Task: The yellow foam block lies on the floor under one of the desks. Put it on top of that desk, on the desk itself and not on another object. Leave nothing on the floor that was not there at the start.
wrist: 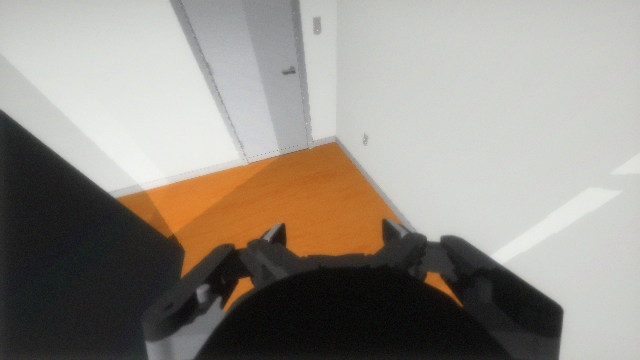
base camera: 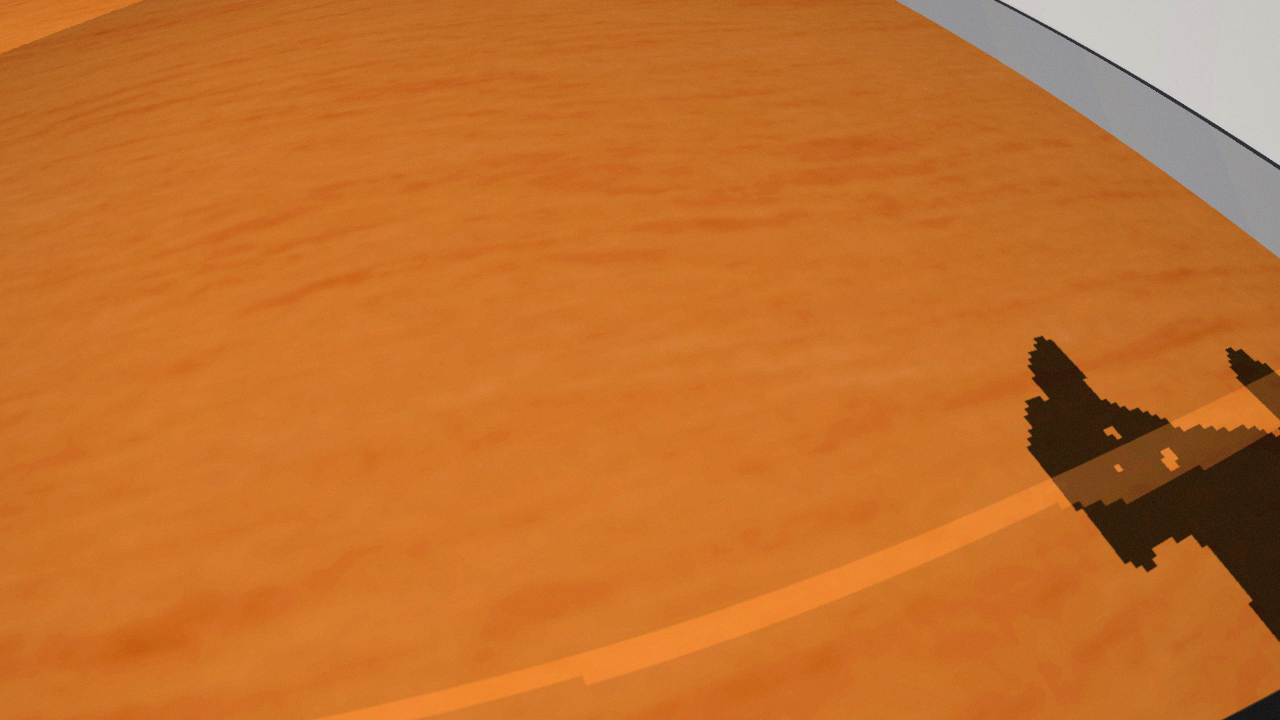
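Observation:
The yellow foam block does not show in either view, and no desk can be made out. My gripper is open in the wrist view, its two fingertips wide apart with no object between them. It hangs above the orange wood floor. The gripper does not show in the base camera view.
In the wrist view a grey door with a handle stands near the room's corner. A white wall runs along the right. A large dark block-like thing fills the lower left. A dark shadow falls on the floor at the right.

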